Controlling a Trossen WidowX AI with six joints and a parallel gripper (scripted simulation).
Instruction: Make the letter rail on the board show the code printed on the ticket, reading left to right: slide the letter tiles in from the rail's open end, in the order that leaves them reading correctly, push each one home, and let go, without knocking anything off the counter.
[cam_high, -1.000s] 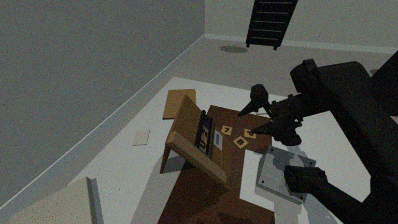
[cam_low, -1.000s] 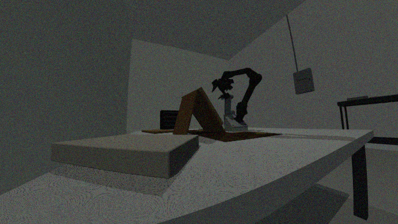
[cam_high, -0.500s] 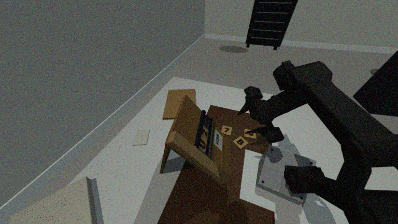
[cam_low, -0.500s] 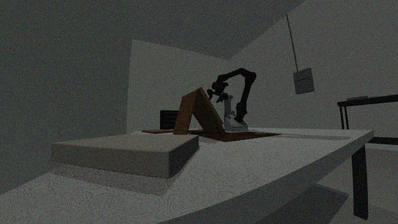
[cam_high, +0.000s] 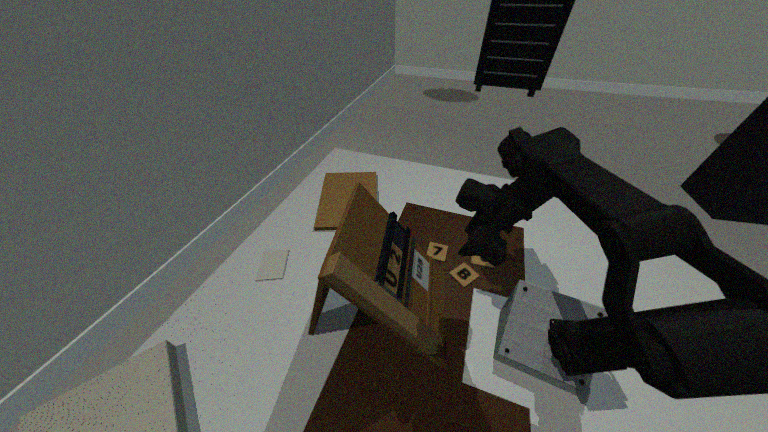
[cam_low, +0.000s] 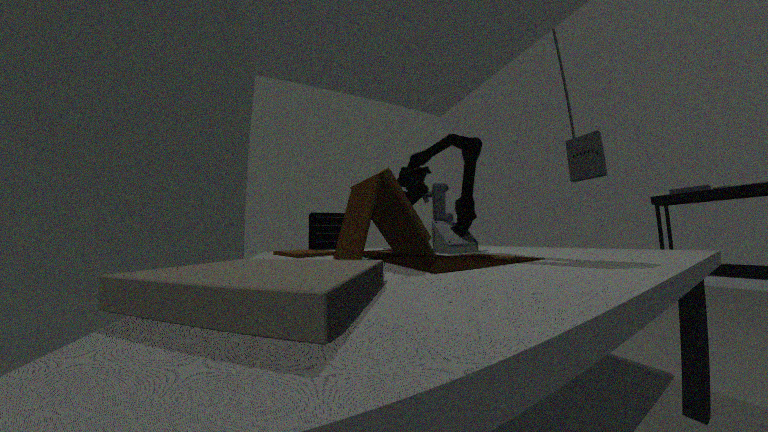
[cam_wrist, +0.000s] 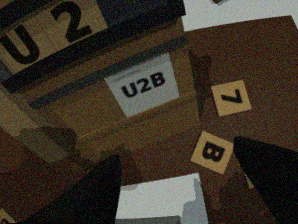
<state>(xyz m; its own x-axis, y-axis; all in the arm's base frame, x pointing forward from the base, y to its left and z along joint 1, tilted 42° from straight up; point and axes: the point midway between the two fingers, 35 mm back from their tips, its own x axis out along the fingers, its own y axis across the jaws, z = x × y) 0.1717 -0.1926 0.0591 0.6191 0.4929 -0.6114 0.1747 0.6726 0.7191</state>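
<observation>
My gripper tip is 100 mm above the white ticket, 80 mm short of it and 10 mm to the right of it. Round my gripper tip: brown mat 190 mm below, 80 mm to the left, 20 mm behind; flat tan panel 360 mm ahead, 310 mm to the right, 190 mm below.
</observation>
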